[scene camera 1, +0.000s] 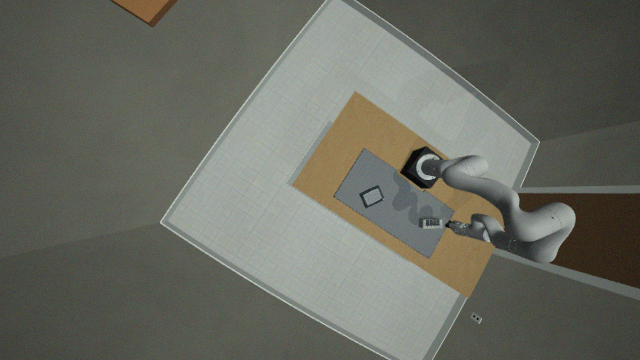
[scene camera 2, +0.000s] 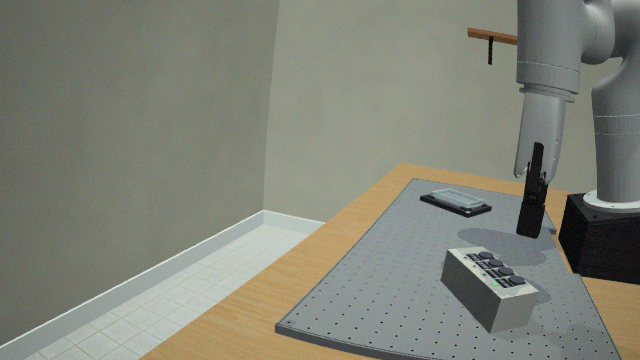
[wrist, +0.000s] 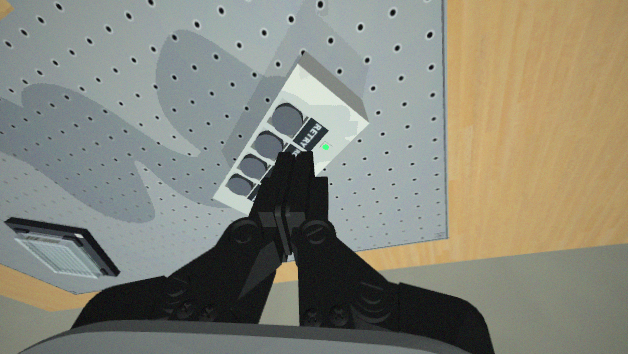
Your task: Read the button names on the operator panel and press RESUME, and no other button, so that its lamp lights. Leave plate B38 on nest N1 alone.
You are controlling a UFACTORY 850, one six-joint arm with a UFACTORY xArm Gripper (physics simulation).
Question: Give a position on an operator panel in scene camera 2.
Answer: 498, 305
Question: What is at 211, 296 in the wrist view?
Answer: My gripper.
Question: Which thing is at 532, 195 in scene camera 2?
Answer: My gripper.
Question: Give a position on an operator panel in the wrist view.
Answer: At 333, 115
